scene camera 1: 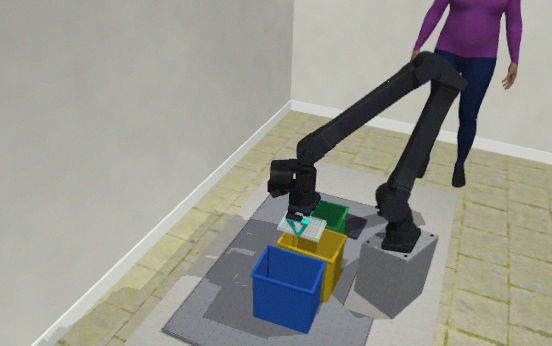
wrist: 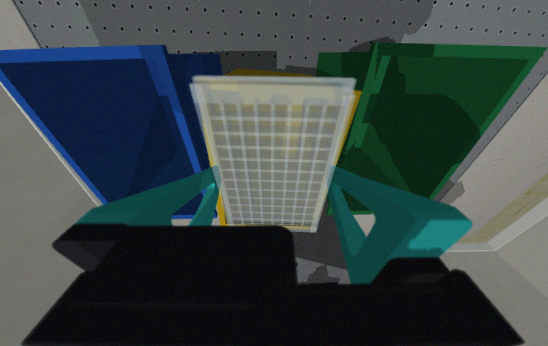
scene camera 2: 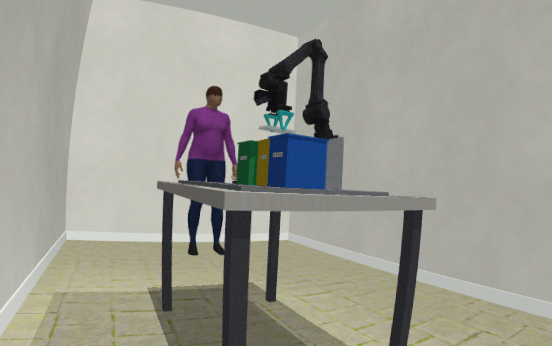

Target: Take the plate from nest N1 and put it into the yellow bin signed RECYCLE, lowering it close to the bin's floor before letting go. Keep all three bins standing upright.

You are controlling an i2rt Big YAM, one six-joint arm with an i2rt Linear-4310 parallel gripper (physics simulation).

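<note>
The clear gridded plate is between the teal fingers of my gripper, which is shut on its two long sides. The plate is raised above the bin rims, roughly level. The yellow bin stands upright below it, between the other two bins. In the wrist view the plate covers most of the yellow bin's opening. The bin signs are too small to read.
The blue bin and the green bin stand upright on either side, close to the yellow one. The grey arm pedestal stands beside them. A person stands behind the table.
</note>
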